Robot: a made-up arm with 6 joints.
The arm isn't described. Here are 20 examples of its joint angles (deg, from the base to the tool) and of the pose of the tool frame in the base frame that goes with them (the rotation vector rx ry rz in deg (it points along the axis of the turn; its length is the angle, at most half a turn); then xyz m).
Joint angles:
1: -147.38 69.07 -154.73 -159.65 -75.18 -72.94
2: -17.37 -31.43 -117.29 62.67 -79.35 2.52
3: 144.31 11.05 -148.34 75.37 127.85 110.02
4: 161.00 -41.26 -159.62 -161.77 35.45 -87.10
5: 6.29 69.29 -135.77 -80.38 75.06 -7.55
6: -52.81 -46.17 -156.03 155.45 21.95 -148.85
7: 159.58 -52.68 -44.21 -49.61 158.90 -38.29
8: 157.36 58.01 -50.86 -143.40 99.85 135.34
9: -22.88 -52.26 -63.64 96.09 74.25 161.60
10: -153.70 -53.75 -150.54 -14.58 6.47 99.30
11: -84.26 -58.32 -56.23 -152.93 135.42 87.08
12: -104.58 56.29 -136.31 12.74 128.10 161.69
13: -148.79 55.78 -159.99 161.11 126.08 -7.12
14: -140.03 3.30 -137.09 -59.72 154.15 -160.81
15: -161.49 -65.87 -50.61 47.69 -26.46 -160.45
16: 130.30 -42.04 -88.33 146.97 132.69 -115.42
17: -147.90 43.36 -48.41 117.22 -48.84 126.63
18: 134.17 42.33 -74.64 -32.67 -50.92 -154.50
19: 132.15 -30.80 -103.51 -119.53 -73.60 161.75
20: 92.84 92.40 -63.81 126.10 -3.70 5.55
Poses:
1: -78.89 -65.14 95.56 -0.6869 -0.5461 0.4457
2: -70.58 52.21 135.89 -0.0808 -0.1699 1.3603
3: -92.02 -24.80 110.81 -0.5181 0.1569 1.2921
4: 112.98 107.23 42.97 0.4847 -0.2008 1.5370
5: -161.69 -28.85 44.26 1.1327 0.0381 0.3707
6: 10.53 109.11 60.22 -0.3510 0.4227 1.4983
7: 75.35 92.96 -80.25 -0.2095 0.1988 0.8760
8: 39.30 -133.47 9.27 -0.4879 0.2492 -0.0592
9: 45.94 128.45 -1.82 0.3796 -0.0389 1.2189
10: 65.24 100.75 70.60 0.6752 0.3242 1.3721
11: 21.37 -24.30 20.54 -0.0146 -0.1360 1.2628
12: -49.29 -106.82 26.88 -0.1975 -0.8952 0.5040
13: -23.03 -84.59 -87.48 -0.7021 -0.5506 1.0739
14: -49.15 21.40 -19.50 -0.4020 -0.2074 1.2366
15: 95.91 -115.74 -49.96 -0.2458 0.0341 1.2587
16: 176.27 25.80 -0.95 -0.1400 -0.0103 1.4107
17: -44.19 37.23 -7.91 -0.4131 -0.0869 0.0902
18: -64.26 78.61 42.00 -0.7251 0.5424 0.3600
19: 54.84 -56.89 90.51 -0.3237 0.0532 1.2654
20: -113.51 18.84 -43.34 0.0971 0.0143 -0.2435
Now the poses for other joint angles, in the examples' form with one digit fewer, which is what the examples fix.
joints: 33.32 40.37 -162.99 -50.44 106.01 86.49
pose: -80.4 15.6 -95.9 0.754 0.332 1.120
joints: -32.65 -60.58 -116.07 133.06 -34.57 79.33
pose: 125.6 6.9 -8.6 -0.214 0.006 1.403
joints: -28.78 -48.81 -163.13 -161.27 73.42 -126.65
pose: -99.9 113.0 8.8 -0.701 0.347 1.319
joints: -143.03 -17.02 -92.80 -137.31 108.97 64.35
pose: 26.0 -73.8 -24.2 -0.445 -0.259 1.356
